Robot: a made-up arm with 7 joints. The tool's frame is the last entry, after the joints.
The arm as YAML. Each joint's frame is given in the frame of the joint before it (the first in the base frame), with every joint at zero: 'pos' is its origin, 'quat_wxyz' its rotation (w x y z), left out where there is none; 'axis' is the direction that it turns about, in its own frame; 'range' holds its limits. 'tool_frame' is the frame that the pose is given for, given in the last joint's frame.
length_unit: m
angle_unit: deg
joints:
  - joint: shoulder
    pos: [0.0, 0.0, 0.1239]
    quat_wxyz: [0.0, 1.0, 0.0, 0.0]
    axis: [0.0, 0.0, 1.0]
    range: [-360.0, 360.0]
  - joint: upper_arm
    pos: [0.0, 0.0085, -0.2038]
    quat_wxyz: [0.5, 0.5, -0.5, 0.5]
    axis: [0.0, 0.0, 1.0]
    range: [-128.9, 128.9]
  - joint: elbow
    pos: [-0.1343, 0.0, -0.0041]
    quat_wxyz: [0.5, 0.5, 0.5, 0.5]
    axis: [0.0, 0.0, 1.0]
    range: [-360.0, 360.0]
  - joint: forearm
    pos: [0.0, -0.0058, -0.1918]
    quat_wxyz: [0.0, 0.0, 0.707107, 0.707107]
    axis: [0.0, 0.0, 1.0]
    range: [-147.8, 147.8]
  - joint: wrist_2
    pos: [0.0, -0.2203, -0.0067]
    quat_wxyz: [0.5, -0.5, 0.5, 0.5]
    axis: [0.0, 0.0, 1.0]
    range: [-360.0, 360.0]
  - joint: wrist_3
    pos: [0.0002, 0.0, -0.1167]
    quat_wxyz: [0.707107, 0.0, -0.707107, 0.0]
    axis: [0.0, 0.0, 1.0]
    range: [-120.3, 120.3]
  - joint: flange
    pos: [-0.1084, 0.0, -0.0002]
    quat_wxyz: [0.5, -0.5, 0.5, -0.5]
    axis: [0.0, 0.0, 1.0]
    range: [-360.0, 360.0]
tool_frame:
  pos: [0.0, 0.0, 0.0]
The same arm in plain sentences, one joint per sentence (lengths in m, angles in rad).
The arm has seven revolute joints in a row. What follows holds with every joint at zero, and every direction is one of the base frame's. The first joint lies 0.1239 m along +z from the base frame's origin and rotates about -z, from -6.2832 to 6.2832 rad. The second joint lies 0.0085 m along -y and 0.2038 m along +z from the first joint and rotates about +y, from -2.2497 to 2.2497 rad. The third joint lies 0.0041 m along -y and 0.1343 m along +z from the second joint and rotates about -z, from -6.2832 to 6.2832 rad. The fourth joint lies 0.0058 m along -y and 0.1918 m along +z from the third joint and rotates about +y, from -2.5796 to 2.5796 rad. The fifth joint lies 0.0067 m along -y and 0.2203 m along +z from the fourth joint and rotates about -z, from -6.2832 to 6.2832 rad. The sixth joint lies 0.0002 m along -y and 0.1167 m along +z from the fifth joint and rotates about +y, from -2.0996 to 2.0996 rad. The seventh joint lies 0.0002 m along -y and 0.1084 m along +z from the sixth joint and rotates about -z, from -6.2832 to 6.2832 rad. The tool frame, which is the frame that the pose is given for, lies at the same point as the seventh joint; its axes are the base frame's turned by roll 3.1416, pitch 0 and yaw 0 rad (as in URDF: about the fixed x, then y, then z).
